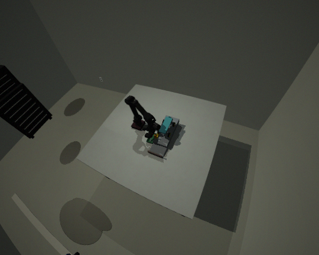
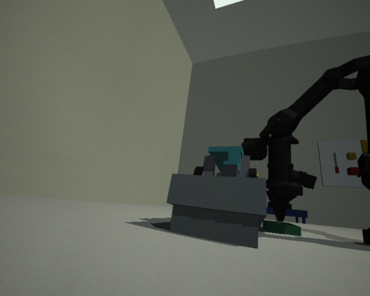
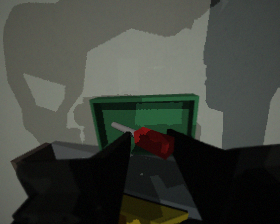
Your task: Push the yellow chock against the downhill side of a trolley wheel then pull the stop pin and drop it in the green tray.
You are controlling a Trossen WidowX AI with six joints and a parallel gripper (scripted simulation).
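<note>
Right now my gripper tip is 10 mm to the left of the red-headed stop pin. From my gripper tip the other things lie so: grey ramp block (120 mm ahead, 100 mm to the left, 20 mm above); yellow chock (60 mm ahead, 50 mm above); teal trolley (120 mm ahead, 110 mm to the left, 80 mm above).
</note>
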